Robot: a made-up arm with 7 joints. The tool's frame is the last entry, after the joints.
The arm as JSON. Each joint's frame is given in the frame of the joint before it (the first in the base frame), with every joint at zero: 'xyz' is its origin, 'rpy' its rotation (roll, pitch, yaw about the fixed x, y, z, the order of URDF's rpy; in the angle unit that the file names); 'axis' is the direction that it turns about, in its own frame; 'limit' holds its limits. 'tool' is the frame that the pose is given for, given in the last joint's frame.
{
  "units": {
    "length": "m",
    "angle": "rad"
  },
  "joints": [
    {
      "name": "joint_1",
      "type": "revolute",
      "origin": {
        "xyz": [
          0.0,
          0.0,
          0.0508
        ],
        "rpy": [
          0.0,
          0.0,
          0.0
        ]
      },
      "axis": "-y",
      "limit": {
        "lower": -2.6,
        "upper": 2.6
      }
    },
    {
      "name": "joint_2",
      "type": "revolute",
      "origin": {
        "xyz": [
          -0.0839,
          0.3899,
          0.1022
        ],
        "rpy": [
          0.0,
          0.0,
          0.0
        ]
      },
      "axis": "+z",
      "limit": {
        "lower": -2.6,
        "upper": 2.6
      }
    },
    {
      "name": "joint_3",
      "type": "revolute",
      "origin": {
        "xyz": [
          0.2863,
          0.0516,
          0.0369
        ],
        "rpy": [
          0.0,
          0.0,
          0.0
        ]
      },
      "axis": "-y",
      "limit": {
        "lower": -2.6,
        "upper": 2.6
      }
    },
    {
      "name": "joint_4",
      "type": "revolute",
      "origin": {
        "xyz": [
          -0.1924,
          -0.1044,
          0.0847
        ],
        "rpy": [
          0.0,
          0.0,
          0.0
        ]
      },
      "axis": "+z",
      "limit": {
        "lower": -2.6,
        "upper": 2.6
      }
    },
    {
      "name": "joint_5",
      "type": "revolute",
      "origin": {
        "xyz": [
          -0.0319,
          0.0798,
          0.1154
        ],
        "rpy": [
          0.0,
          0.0,
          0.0
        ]
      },
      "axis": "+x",
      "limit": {
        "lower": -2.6,
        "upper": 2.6
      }
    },
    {
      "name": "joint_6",
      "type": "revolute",
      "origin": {
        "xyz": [
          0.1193,
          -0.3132,
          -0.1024
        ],
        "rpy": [
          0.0,
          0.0,
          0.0
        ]
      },
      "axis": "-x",
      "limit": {
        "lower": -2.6,
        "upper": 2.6
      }
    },
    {
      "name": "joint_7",
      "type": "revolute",
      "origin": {
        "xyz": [
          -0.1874,
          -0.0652,
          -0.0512
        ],
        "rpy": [
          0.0,
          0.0,
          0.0
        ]
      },
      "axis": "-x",
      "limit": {
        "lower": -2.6,
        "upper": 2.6
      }
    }
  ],
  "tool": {
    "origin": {
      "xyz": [
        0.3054,
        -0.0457,
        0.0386
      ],
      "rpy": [
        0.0,
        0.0,
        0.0
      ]
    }
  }
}
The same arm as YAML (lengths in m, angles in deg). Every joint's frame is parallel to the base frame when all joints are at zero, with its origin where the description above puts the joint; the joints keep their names.
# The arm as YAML. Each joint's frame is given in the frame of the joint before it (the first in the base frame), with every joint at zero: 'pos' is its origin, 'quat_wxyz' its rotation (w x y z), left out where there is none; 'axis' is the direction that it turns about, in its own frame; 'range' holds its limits. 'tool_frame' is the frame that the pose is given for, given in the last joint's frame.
length_unit: m
angle_unit: deg
joints:
  - joint: joint_1
    pos: [0.0, 0.0, 0.0508]
    axis: [0.0, -1.0, 0.0]
    range: [-148.97, 148.97]
  - joint: joint_2
    pos: [-0.0839, 0.3899, 0.1022]
    axis: [0.0, 0.0, 1.0]
    range: [-148.97, 148.97]
  - joint: joint_3
    pos: [0.2863, 0.0516, 0.0369]
    axis: [0.0, -1.0, 0.0]
    range: [-148.97, 148.97]
  - joint: joint_4
    pos: [-0.1924, -0.1044, 0.0847]
    axis: [0.0, 0.0, 1.0]
    range: [-148.97, 148.97]
  - joint: joint_5
    pos: [-0.0319, 0.0798, 0.1154]
    axis: [1.0, 0.0, 0.0]
    range: [-148.97, 148.97]
  - joint: joint_6
    pos: [0.1193, -0.3132, -0.1024]
    axis: [-1.0, 0.0, 0.0]
    range: [-148.97, 148.97]
  - joint: joint_7
    pos: [-0.1874, -0.0652, -0.0512]
    axis: [-1.0, 0.0, 0.0]
    range: [-148.97, 148.97]
tool_frame:
  pos: [0.3054, -0.0457, 0.0386]

